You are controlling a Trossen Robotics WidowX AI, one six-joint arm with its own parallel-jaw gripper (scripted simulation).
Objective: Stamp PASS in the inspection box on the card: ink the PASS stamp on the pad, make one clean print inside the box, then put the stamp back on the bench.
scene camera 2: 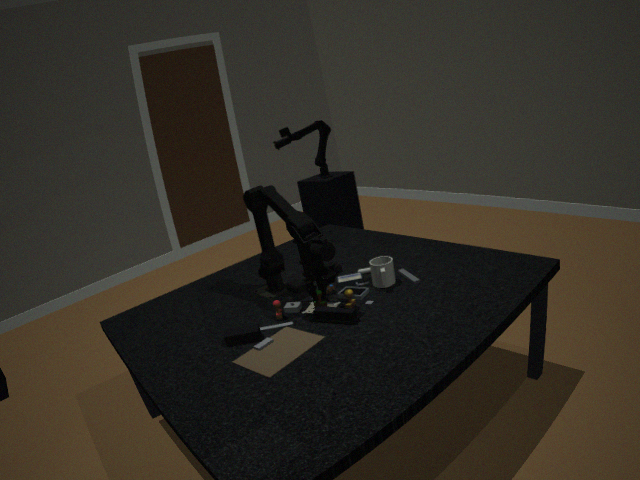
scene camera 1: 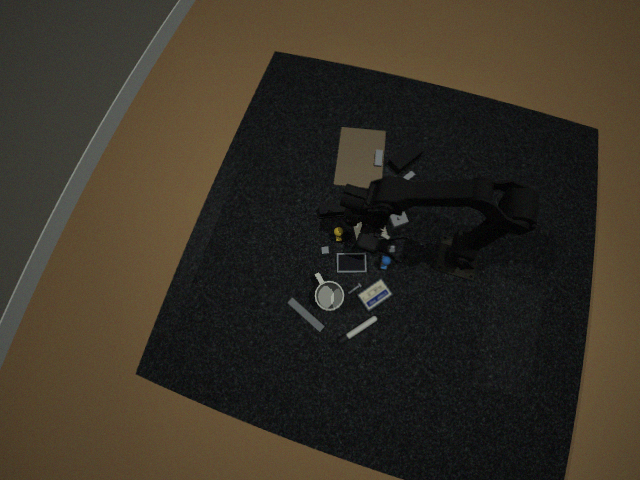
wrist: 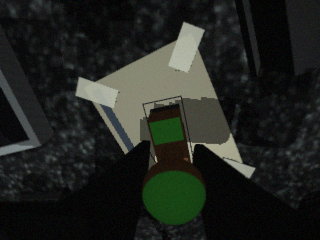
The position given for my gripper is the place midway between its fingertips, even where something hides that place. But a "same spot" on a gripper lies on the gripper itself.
my gripper: scene camera 2; scene camera 1 370, 228; wrist
brown clipboard: scene camera 2; scene camera 1; not seen in the wrist view (out of frame)
same spot on my gripper: (wrist: 115, 197) = (scene camera 2: 323, 286)
same spot on brown clipboard: (scene camera 1: 360, 158) = (scene camera 2: 279, 349)
